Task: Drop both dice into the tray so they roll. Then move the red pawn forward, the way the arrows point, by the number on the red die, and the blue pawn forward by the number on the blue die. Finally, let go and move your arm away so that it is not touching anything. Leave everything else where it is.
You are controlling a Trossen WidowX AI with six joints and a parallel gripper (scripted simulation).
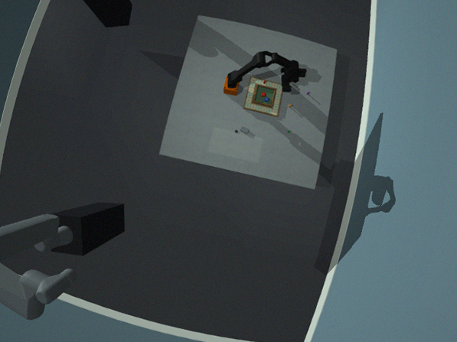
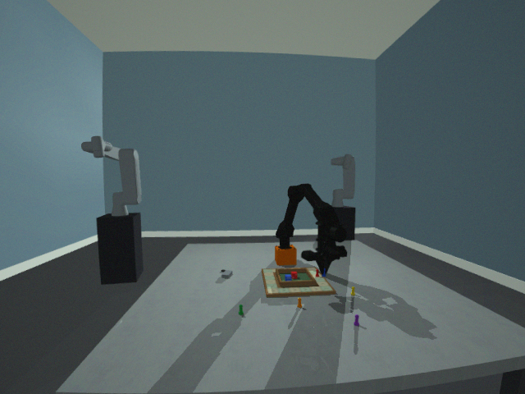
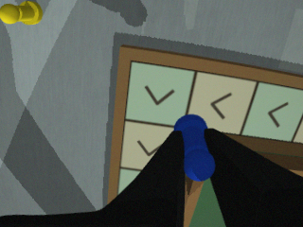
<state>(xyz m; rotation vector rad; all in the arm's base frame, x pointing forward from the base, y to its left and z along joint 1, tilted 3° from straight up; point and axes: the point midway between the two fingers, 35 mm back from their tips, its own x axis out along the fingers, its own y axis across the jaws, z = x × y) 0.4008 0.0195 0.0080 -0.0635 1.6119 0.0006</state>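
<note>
My gripper tip is 6 cm short of the yellow pawn, 10 cm to the right of it and 6 cm above it. The rest, counted from my gripper tip: green tray: 14 cm behind, 7 cm to the right, 7 cm below; blue pawn: 1 cm above; red pawn: 13 cm behind, 4 cm to the left, 5 cm below.
</note>
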